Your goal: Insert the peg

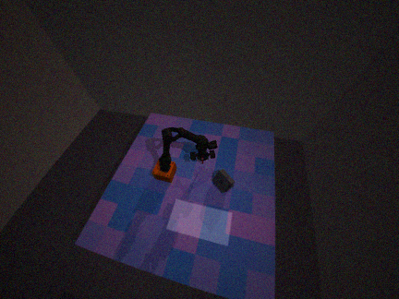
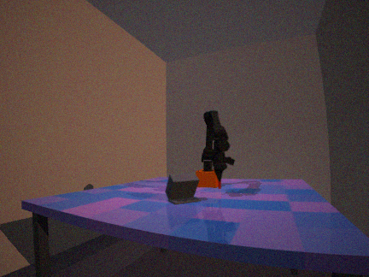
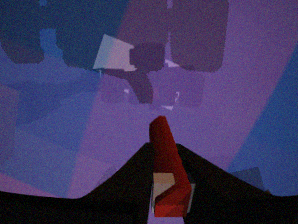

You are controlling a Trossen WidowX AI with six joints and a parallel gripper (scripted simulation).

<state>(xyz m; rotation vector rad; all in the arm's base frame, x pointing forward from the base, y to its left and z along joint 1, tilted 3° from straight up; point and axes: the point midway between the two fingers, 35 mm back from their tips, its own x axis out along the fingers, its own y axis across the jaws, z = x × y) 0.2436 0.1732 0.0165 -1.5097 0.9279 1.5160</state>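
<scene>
Right now the dark grey sloped panel is 20 cm ahead of my gripper tip and 11 cm to the right of it. Round my gripper tip: dark red peg (2 cm above).
</scene>
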